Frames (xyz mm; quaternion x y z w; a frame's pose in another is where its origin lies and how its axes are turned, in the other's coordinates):
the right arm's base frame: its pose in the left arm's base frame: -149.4 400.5 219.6 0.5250 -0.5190 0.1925 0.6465
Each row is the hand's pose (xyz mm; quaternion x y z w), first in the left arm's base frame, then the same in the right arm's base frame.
Working: the left arm's base frame: its pose in the right arm's base frame: -15.3 -373.8 301.6 -0.5250 0.5190 -0.1925 0.6465

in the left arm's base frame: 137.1 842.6 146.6 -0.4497 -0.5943 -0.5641 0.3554
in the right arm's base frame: -83.7 -96.8 -516.2 -0.8845 -0.4094 0.1123 0.1935
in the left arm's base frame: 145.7 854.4 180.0 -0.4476 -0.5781 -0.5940 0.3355
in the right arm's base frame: -54.7 -83.2 -533.6 -0.8851 -0.4253 0.0872 0.1676
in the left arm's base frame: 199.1 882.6 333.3 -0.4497 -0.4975 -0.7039 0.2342
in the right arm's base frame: 91.5 -41.6 -597.2 -0.8748 -0.4830 -0.0056 0.0380
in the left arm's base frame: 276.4 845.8 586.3 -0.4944 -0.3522 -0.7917 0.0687
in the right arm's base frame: 353.2 4.5 -623.9 0.8344 0.5125 0.0836 0.1848
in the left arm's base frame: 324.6 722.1 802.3 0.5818 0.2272 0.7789 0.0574
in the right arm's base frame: 597.1 23.3 -557.3 0.7939 0.4736 0.0713 0.3746
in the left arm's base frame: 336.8 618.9 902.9 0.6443 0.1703 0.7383 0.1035
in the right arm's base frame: 720.2 23.2 -481.4 0.7782 0.4274 0.0336 0.4589
